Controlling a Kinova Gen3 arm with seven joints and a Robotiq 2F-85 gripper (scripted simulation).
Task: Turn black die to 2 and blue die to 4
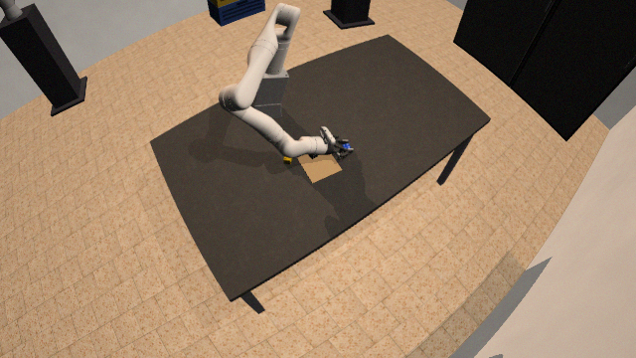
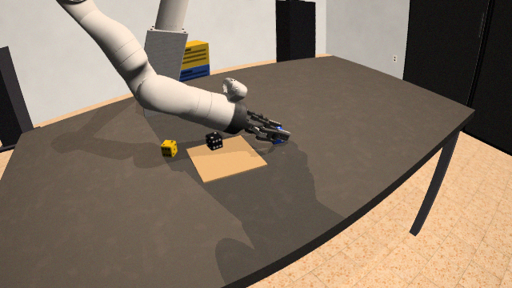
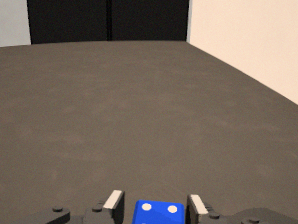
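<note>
My hand is 1 cm to the left of the blue die and 1 cm above it. The rest, counted from my hand: yellow die 5 cm behind, 26 cm to the right, 1 cm below; tan mat 2 cm ahead, 14 cm to the right, 2 cm below; black die 3 cm behind, 15 cm to the right, 1 cm below.
</note>
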